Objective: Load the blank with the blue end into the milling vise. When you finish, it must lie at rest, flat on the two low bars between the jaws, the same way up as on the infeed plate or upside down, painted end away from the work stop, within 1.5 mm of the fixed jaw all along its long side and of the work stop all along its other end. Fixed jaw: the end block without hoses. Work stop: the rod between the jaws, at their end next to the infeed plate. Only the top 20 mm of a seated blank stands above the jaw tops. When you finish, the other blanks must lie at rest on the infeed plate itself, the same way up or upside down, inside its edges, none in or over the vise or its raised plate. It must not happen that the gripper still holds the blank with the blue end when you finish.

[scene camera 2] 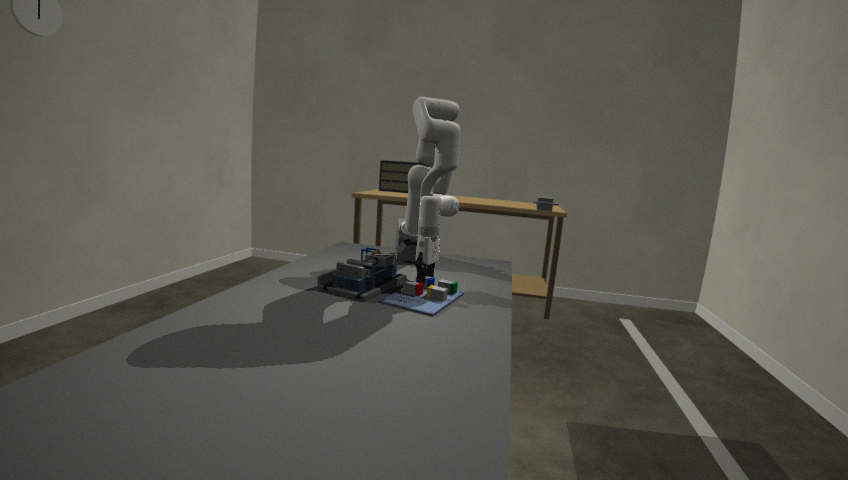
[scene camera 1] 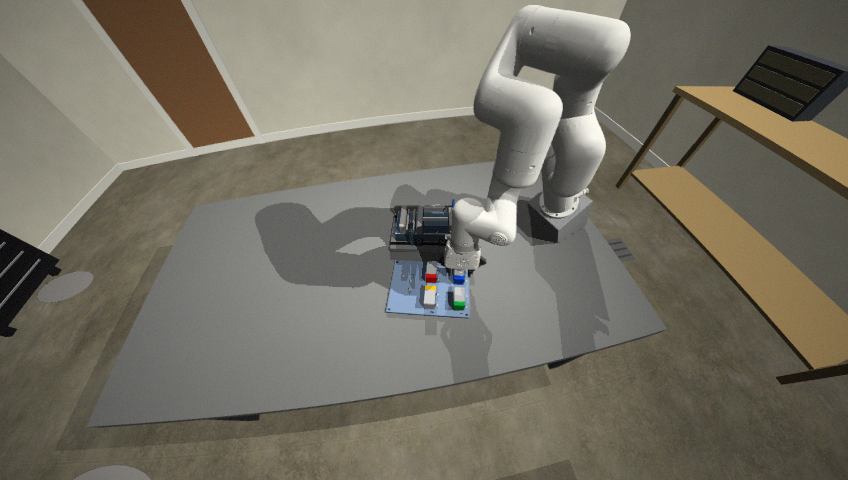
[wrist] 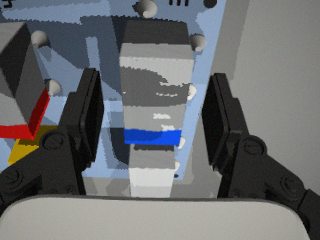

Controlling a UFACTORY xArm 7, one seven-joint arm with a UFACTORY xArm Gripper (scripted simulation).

Note:
I see my gripper (scene camera 1: 458, 272), a green-ended blank (wrist: 151, 168), a blue-ended blank (wrist: 156, 60) and a milling vise (scene camera 1: 430, 229).
My gripper shows as well in the wrist view (wrist: 154, 90). The milling vise shows as well in scene camera 2 (scene camera 2: 342, 281).

